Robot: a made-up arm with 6 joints.
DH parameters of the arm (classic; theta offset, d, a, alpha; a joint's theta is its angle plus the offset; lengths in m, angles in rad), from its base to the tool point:
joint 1: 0 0.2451 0 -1.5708
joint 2: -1.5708 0 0.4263 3.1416
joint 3: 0 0 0 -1.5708
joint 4: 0 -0.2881 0 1.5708
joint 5: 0 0.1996 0 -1.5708
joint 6: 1.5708 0 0 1.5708
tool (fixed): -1.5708 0 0 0
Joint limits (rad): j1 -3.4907..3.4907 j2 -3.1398..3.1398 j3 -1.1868..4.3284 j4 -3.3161..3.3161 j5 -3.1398..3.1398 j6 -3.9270..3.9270
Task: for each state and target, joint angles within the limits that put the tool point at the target. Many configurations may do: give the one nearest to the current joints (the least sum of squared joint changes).
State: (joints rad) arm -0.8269 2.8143 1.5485 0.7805 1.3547 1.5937
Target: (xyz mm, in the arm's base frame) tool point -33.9 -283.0 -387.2
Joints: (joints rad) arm -1.1389 3.1376 1.9993 0.7261 1.3547 1.5937
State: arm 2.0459 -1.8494 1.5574 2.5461 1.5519 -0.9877
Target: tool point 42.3 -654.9 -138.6
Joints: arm 1.8356 -2.0353 1.2579 2.2838 1.5519 -0.9877
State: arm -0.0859 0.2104 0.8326 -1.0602 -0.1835 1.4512
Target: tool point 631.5 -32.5 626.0
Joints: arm 0.0792 0.7611 1.5376 -1.1454 -0.1835 1.4512
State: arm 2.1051 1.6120 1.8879 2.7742 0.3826 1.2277
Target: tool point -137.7 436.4 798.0
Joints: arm 1.5209 0.9364 1.8338 2.4949 0.3826 1.2277
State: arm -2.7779 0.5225 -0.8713 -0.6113 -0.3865 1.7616
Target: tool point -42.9 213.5 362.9
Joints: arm -3.4687 0.2475 -1.0820 -0.3367 -0.3865 1.7616
